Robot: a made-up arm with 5 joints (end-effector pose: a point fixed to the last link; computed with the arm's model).
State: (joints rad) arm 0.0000 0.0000 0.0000 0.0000 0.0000
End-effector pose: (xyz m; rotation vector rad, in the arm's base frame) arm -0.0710 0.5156 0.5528 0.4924 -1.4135 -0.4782
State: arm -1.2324 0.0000 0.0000 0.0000 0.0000
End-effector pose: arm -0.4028 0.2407 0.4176 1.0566 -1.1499 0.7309
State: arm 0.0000 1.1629 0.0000 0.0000 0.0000
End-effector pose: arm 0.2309 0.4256 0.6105 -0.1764 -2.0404 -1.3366
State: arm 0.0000 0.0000 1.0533 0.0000 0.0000
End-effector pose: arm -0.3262 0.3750 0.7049 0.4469 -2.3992 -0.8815
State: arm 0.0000 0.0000 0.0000 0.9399 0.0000
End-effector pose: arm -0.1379 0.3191 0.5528 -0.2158 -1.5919 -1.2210
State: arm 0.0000 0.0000 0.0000 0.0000 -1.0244
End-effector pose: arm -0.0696 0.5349 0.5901 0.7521 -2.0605 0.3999
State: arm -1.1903 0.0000 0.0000 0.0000 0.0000
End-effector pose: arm -0.3987 0.2560 0.4218 1.0407 -1.1652 0.6895
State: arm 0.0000 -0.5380 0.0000 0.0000 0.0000
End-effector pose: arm -0.2056 0.4417 0.5741 0.7203 -1.0526 -0.0985
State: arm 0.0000 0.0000 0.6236 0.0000 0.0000
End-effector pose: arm -0.1970 0.4172 0.6740 0.4795 -1.9976 -0.7147
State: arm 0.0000 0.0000 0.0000 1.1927 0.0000
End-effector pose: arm -0.1841 0.2843 0.5528 -0.4274 -1.5993 -1.4132
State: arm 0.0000 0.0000 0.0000 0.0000 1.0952
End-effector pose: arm -0.1084 0.5178 0.5286 0.1566 -0.5403 -1.1930
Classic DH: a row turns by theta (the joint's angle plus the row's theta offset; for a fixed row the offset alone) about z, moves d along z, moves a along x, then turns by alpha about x. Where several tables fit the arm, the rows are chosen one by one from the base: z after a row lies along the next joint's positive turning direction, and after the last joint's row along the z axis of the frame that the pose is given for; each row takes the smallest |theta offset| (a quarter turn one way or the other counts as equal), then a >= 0, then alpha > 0; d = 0 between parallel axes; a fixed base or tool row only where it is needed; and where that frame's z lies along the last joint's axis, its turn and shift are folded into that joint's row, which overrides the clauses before.
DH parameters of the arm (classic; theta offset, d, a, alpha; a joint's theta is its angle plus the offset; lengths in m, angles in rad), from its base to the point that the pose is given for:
base (fixed): -0.8419 0.687 -0.1212 -2.8374
joint 1: -0.6027 0.3116 0.0311 -0.6121
joint 2: -0.4703 0.3722 -0.3144 -0.6198
joint 3: 0.0066 -0.6269 0.0627 1.0157
joint 4: 0.5578 -0.2434 0.1583 1.1111
joint 5: 1.4621 0.1191 0.0198 -1.9908
tool (fixed): 2.0478 -0.0416 0 0

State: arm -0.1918 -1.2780 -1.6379 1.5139 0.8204
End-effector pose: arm -0.3528 0.0405 0.3883 -0.8929 -0.8717 0.6263
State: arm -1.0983 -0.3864 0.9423 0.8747 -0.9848
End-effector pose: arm -0.2462 -0.1580 0.6829 1.1843 -2.5680 0.0612
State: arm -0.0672 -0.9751 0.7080 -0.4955 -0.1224
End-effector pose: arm -0.3349 0.2448 0.7825 1.4199 -1.1830 0.3802
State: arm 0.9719 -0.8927 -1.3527 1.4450 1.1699
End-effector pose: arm -0.1171 0.4513 0.4717 -1.1920 0.1718 -1.1730
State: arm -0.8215 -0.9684 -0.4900 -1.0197 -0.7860
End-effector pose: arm -0.5937 -0.0553 0.5383 1.7576 1.0438 1.3092
